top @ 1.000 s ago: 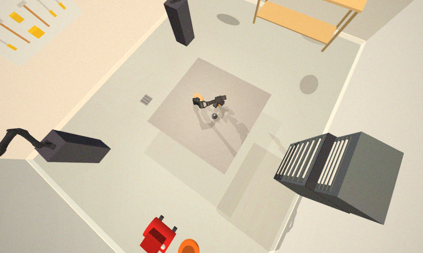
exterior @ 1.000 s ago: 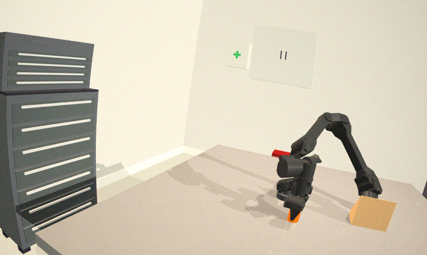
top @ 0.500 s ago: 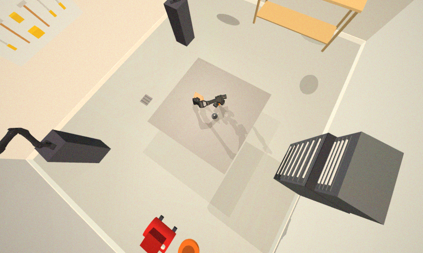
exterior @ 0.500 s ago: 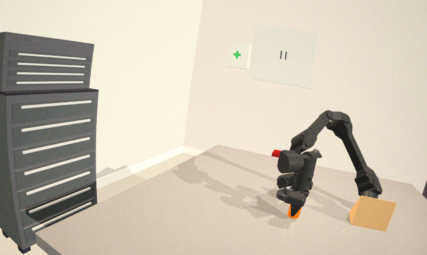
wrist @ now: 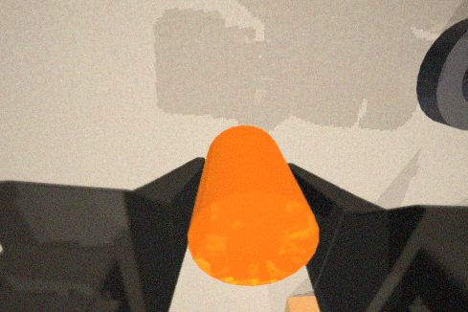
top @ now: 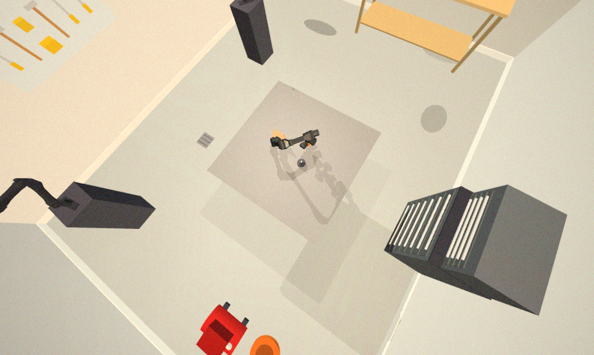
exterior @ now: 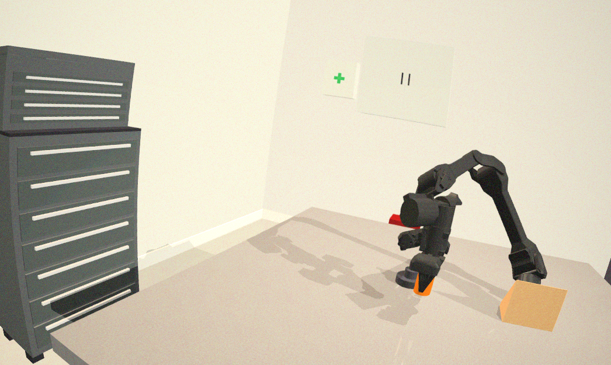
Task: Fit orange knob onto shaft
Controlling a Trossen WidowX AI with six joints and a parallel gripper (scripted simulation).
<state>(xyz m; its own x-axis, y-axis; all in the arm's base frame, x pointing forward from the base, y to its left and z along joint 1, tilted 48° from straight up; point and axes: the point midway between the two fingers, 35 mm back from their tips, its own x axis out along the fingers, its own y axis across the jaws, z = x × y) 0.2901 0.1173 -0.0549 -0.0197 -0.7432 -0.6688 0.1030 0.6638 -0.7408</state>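
The dark round pedestal is 4 cm ahead of my gripper tip, 18 cm to the right of it and 4 cm below it. The rest, counted from my gripper tip: orange knob (3 cm above).
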